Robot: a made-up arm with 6 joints.
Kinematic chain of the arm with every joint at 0, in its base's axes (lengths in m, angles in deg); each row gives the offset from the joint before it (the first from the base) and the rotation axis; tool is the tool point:
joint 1: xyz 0 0 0.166 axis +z
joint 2: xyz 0 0.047 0 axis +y
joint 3: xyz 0 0 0.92 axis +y
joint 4: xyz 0 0 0.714 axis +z
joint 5: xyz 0 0 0 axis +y
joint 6: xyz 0 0 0.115 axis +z
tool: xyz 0 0 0
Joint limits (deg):
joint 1: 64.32..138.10
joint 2: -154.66..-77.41
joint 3: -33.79..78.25
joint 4: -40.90..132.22
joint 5: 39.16..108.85
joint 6: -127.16..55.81
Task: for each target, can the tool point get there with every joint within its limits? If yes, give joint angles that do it. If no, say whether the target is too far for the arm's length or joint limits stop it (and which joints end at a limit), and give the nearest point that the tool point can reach.
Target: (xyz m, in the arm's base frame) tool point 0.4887 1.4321 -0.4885
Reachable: no: joint limits stop it (at a limit: joint 1, joint 2, joint 3, joint 4, joint 5) | nearest point 0.2958 -0.2328 -1.3471 | short by 1.883 m
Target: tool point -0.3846 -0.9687 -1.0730
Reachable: yes | joints 73.54 -147.20 7.98 24.38 94.45 15.71
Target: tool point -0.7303 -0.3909 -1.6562
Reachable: no: too far | nearest point -0.3879 -0.4821 -1.4177 | short by 0.427 m
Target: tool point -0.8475 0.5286 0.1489
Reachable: no: joint limits stop it (at a limit: joint 1, joint 2, joint 3, joint 5) | nearest point -0.5611 -0.8774 -0.4331 | short by 1.548 m
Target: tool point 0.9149 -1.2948 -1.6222
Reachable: no: too far | nearest point 0.6614 -0.9360 -1.1267 | short by 0.662 m
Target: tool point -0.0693 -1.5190 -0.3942
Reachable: yes | joints 93.07 -124.98 34.03 101.04 66.54 -104.26
